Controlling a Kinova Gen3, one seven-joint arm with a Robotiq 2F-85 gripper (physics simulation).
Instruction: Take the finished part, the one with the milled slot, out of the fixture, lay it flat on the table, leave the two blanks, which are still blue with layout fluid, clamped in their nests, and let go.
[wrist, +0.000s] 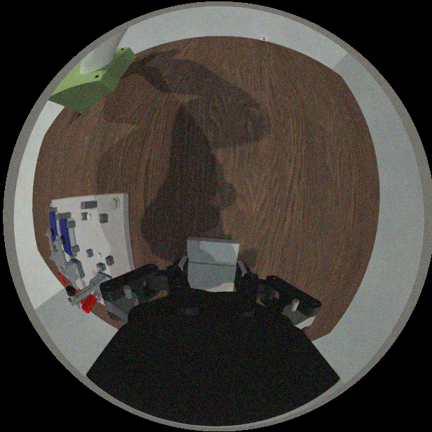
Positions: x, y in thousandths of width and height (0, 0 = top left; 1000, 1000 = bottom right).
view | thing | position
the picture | my gripper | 490, 617
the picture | finished part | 492, 605
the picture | fixture plate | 260, 552
